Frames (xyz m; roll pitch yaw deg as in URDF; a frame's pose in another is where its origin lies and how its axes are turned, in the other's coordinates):
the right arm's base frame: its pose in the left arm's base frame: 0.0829 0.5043 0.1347 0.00 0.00 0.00
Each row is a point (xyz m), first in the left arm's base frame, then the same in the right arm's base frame.
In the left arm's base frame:
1: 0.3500 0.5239 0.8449
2: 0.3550 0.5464 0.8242
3: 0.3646 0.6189 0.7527
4: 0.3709 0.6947 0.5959
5: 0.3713 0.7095 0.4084
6: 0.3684 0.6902 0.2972
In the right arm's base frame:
1: 0.2671 0.0196 0.7102
2: 0.2721 0.0421 0.6895
3: 0.2817 0.1146 0.6180
4: 0.2880 0.1904 0.4612
5: 0.2884 0.2052 0.2737
6: 0.2855 0.1859 0.1625

